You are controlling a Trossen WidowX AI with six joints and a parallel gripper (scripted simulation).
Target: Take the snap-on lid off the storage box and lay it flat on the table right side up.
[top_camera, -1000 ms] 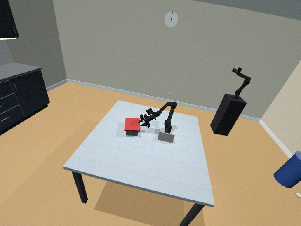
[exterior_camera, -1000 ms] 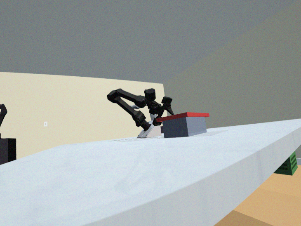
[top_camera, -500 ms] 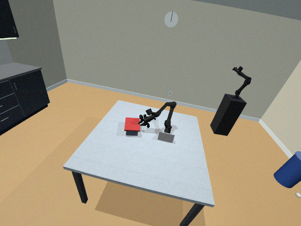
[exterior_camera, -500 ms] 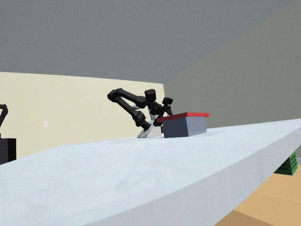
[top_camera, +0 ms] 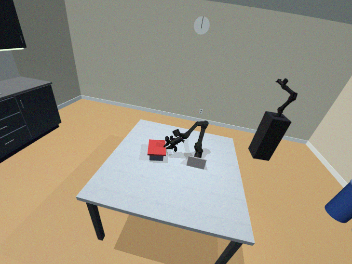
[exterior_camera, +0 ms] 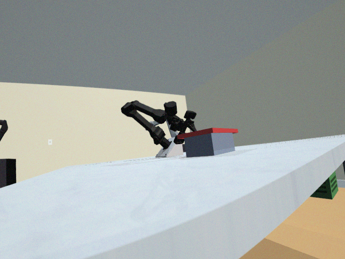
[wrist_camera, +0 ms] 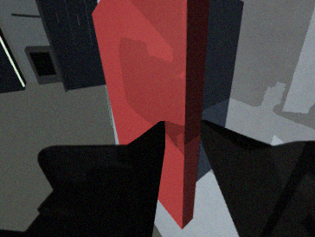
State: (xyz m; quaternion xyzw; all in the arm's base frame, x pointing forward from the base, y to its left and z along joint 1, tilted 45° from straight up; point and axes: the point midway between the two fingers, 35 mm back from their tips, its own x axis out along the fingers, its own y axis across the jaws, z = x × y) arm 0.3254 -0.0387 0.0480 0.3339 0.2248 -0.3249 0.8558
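Right now the red lid is 70 mm ahead of my gripper tip and 10 mm to the left of it. Round my gripper tip: grey storage box (70 mm ahead, 40 mm below, 10 mm to the left).
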